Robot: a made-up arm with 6 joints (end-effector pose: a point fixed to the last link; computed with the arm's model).
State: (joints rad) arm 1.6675 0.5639 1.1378 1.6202 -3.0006 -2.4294
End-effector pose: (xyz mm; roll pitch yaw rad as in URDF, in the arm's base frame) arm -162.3 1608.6 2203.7 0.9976 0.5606 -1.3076
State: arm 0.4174 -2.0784 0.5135 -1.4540 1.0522 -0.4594
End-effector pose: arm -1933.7 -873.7 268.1 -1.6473 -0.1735 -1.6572
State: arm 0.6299 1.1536 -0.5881 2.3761 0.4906 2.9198
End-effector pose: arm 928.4 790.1 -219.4 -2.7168 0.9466 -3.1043
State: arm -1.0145 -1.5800 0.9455 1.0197 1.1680 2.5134
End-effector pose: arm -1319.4 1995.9 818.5 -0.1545 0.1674 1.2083
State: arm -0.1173 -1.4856 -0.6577 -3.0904 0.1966 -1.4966
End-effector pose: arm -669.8 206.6 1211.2 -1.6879 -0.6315 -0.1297
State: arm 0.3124 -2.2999 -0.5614 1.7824 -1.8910 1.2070
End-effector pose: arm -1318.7 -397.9 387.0 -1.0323 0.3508 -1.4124
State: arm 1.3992 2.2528 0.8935 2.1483 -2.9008 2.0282
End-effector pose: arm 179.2 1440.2 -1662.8 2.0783 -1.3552 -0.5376
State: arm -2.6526 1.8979 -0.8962 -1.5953 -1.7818 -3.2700
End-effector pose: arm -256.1 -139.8 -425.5 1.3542 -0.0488 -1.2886
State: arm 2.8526 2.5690 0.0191 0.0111 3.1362 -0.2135
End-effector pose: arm 157.4 85.7 -1529.9 0.2246 -0.5863 2.8527
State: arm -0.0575 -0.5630 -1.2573 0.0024 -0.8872 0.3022
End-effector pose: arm 64.5 -130.9 806.6 3.0100 1.5599 -3.0269
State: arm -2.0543 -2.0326 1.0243 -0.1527 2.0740 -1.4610
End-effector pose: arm 992.4 2160.1 -240.1 1.0995 1.1280 -2.3705
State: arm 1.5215 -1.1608 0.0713 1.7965 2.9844 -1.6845
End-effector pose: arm -81.2 -1070.0 1933.3 -0.1116 1.2321 -2.0972
